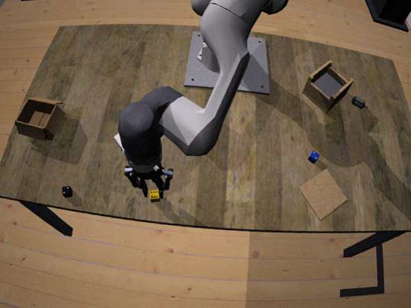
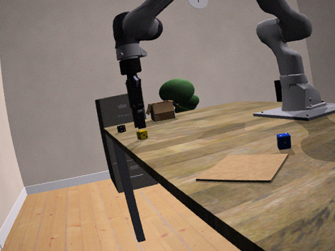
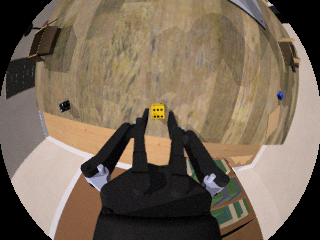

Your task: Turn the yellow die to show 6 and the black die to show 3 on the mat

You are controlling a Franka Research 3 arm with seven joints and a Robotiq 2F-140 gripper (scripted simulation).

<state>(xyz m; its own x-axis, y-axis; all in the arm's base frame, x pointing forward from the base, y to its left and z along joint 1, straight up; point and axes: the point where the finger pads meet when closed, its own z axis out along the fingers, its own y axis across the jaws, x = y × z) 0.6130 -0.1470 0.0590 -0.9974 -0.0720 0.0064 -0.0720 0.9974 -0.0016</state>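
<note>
The yellow die is 6 cm below my hand. Round my hand: cardboard box (22 cm behind, 51 cm to the right, 3 cm below); blue die (21 cm behind, 52 cm to the left, 6 cm below); black die (4 cm ahead, 31 cm to the right, 6 cm below).
</note>
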